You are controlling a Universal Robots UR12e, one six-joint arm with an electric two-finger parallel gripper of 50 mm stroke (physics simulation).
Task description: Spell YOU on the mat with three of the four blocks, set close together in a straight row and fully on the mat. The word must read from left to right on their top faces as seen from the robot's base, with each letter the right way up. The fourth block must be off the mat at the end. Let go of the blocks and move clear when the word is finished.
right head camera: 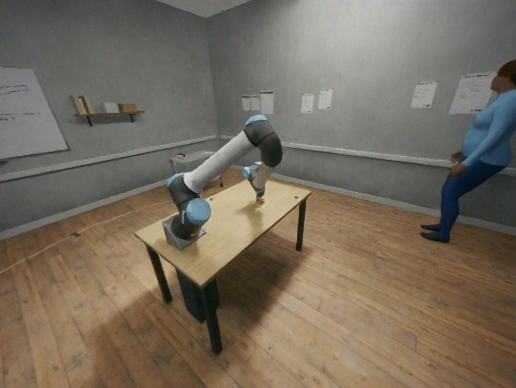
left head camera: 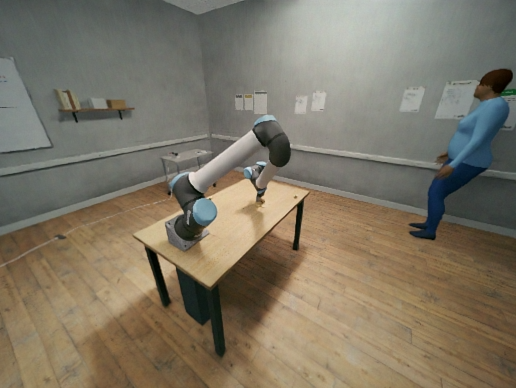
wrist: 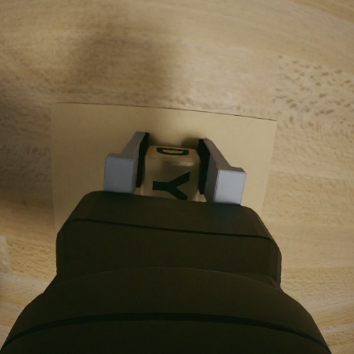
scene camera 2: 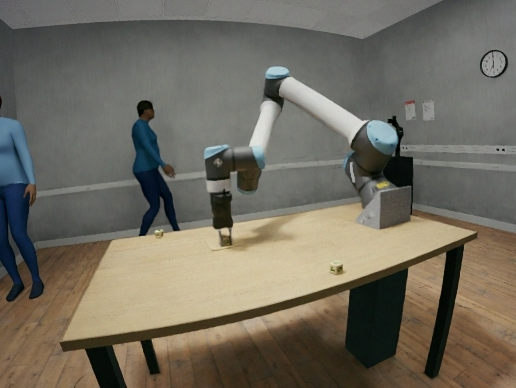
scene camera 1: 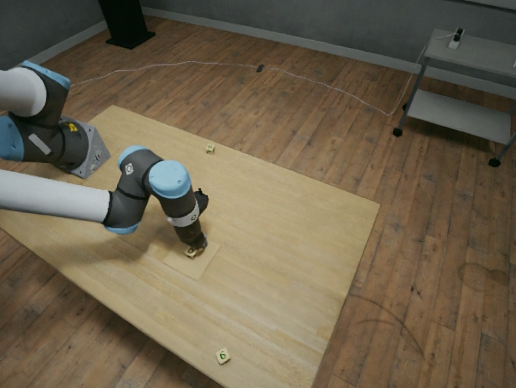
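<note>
My gripper [wrist: 171, 153] [scene camera 2: 226, 243] [scene camera 1: 202, 245] is shut on the Y block [wrist: 169, 172], low at the mat [wrist: 250, 150] [scene camera 1: 202, 270] [scene camera 2: 213, 246]. Its Y shows on top and a D on one side, in the wrist view. An O block [scene camera 1: 190, 252] sits on the mat right beside the fingers; the gripper hides it in the wrist view. I cannot tell whether the two blocks touch. One block [scene camera 1: 210, 148] [scene camera 2: 336, 267] lies near the table's long edge; its top letter is unclear. Another block [scene camera 1: 222, 356] [scene camera 2: 158, 233], with a green mark, lies turned near the opposite long edge.
The wooden table [scene camera 1: 300, 215] [scene camera 2: 200, 290] carries the robot base [scene camera 1: 90, 152] [scene camera 2: 387, 207] at one end. A grey trolley [scene camera 1: 465, 117] stands on the floor beyond it. A person [left head camera: 467, 150] [scene camera 2: 148, 165] stands away from the table.
</note>
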